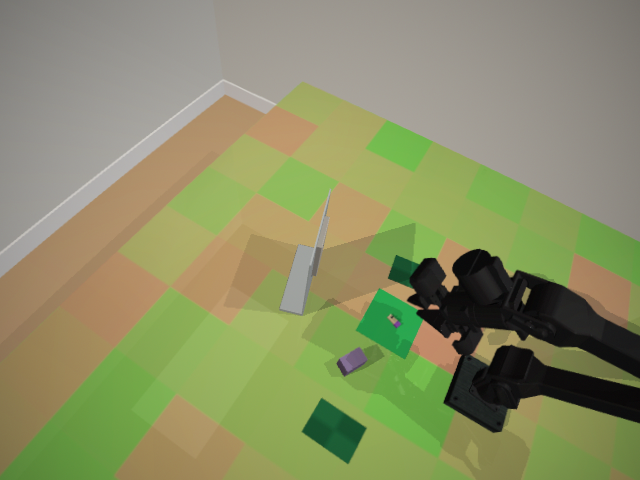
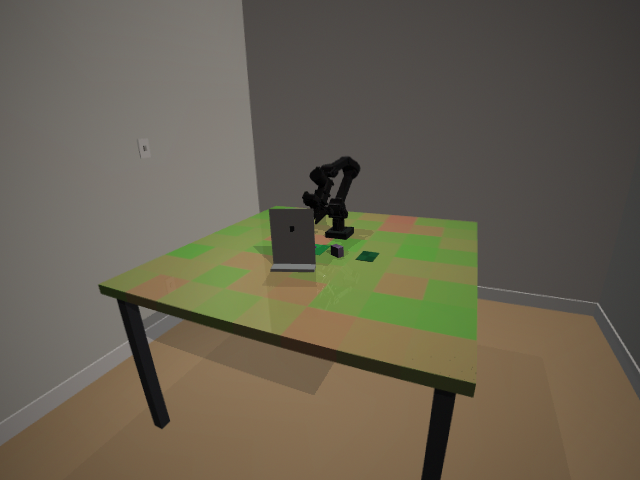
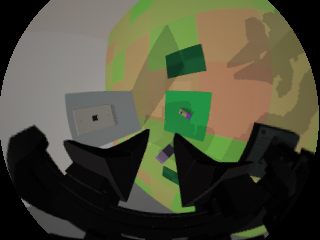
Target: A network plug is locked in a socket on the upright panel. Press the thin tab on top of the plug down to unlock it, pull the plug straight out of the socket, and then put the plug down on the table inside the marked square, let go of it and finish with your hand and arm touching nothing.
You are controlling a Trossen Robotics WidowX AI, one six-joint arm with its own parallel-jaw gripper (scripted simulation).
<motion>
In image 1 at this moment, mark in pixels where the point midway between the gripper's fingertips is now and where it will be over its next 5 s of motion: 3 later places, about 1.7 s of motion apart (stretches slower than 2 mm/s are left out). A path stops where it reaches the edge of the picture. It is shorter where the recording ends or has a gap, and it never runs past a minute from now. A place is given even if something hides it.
My gripper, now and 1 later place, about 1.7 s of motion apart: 412, 305; 433, 282
</motion>
